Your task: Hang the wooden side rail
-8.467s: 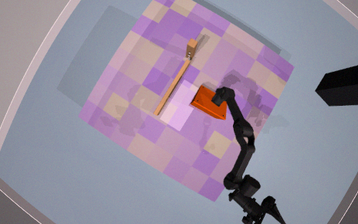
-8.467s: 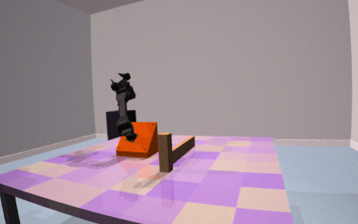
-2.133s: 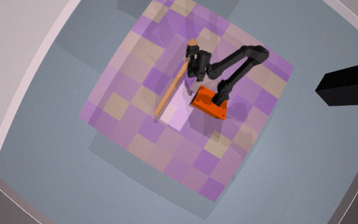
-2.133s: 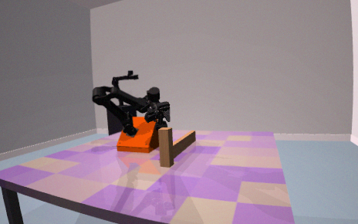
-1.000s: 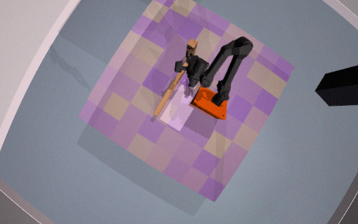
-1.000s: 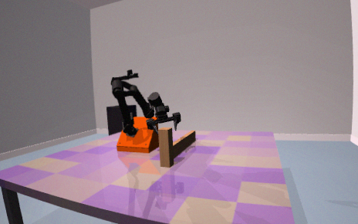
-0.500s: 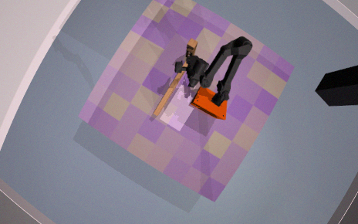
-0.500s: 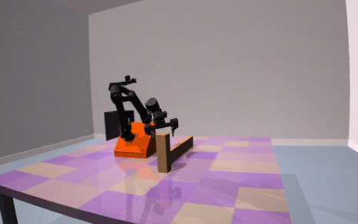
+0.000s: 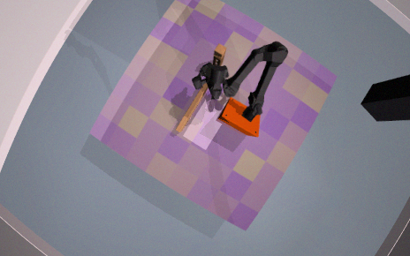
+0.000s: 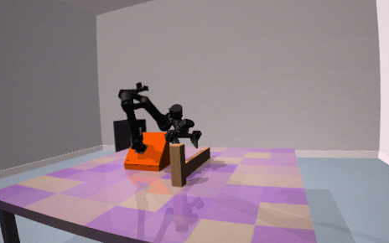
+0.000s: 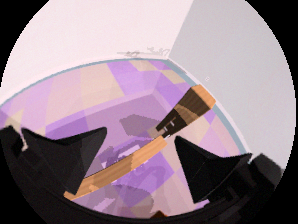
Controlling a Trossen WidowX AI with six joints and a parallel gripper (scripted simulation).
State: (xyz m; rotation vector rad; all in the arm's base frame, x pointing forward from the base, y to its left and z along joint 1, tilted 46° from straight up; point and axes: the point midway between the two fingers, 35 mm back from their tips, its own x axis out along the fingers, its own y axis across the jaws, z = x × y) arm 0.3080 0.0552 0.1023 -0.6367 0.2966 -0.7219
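Now: gripper tip 1 cm short of the wooden headboard post, 12 cm to the left of it and 5 cm above it.
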